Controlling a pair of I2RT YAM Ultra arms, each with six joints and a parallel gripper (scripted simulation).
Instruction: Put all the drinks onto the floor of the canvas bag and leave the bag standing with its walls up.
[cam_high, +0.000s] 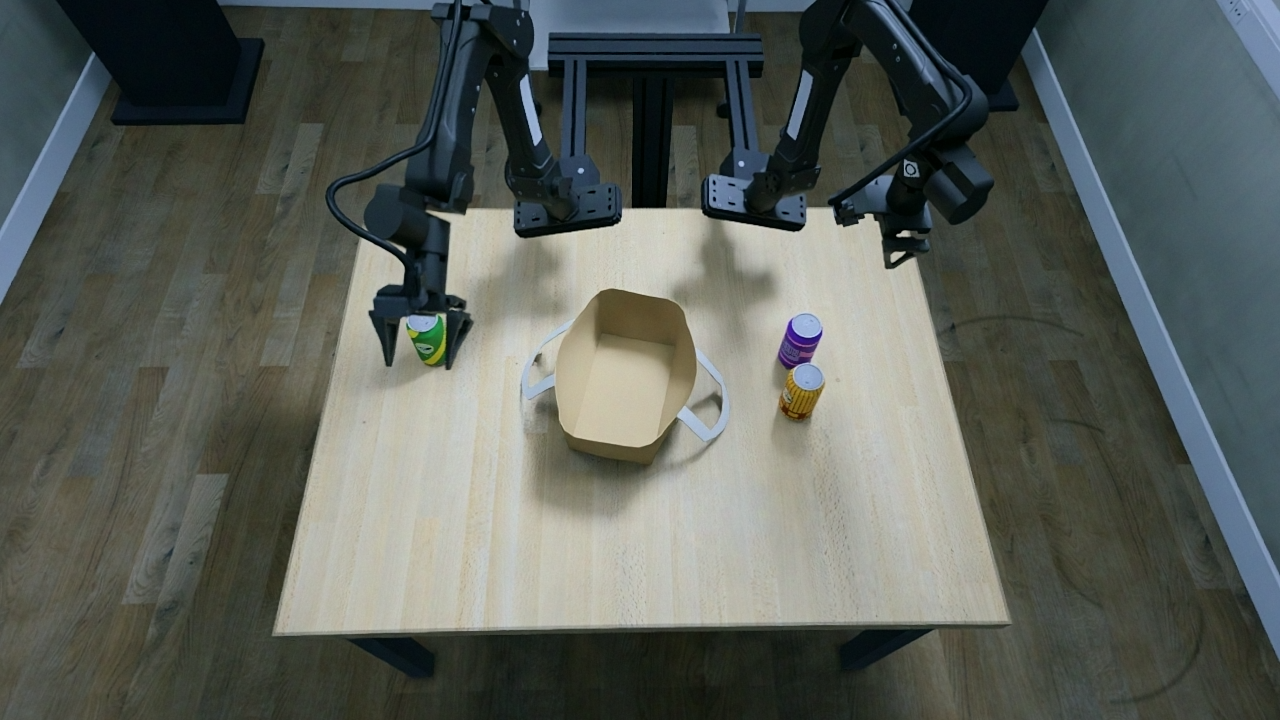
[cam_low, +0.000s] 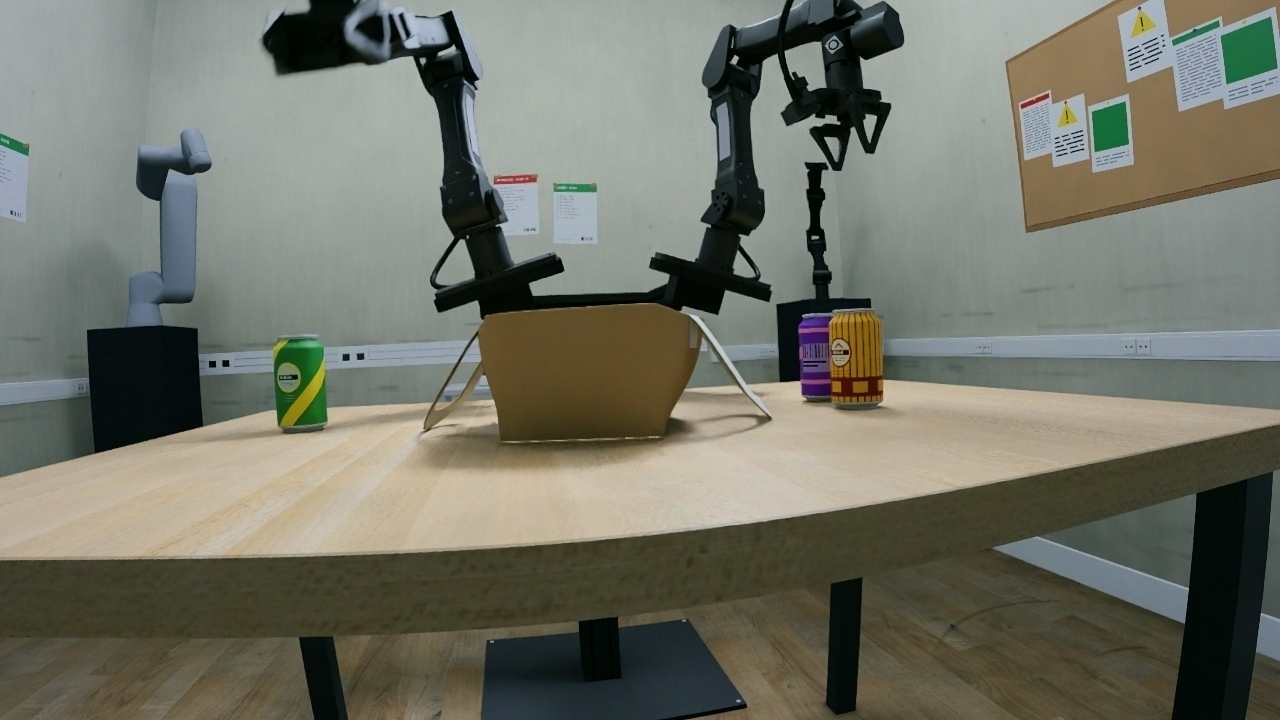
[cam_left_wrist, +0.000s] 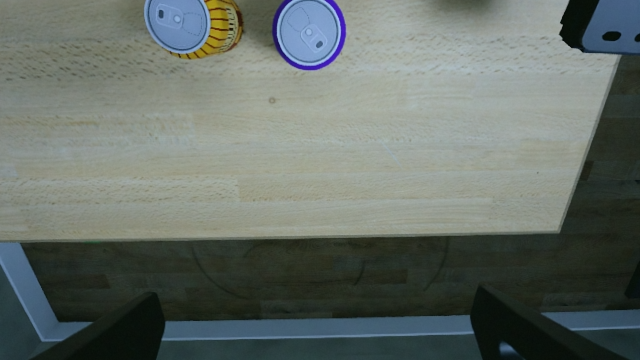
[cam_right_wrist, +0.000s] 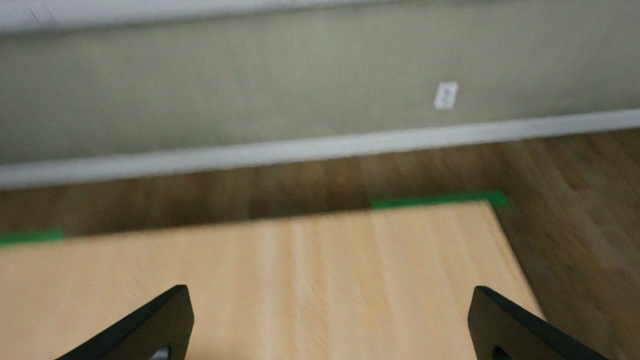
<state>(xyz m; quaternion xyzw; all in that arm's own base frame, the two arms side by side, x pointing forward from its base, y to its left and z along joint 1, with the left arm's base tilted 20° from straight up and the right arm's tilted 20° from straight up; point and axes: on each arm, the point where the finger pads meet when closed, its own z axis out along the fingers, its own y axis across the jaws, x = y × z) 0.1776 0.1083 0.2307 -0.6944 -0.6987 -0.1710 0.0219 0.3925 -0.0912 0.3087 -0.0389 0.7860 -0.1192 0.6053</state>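
My right hand is 250 mm past the green can, 80 mm to the left of it and 330 mm above it. Also, from my right hand: purple can (200 mm behind, 630 mm to the left, 330 mm below); striped can (100 mm behind, 610 mm to the left, 330 mm below).
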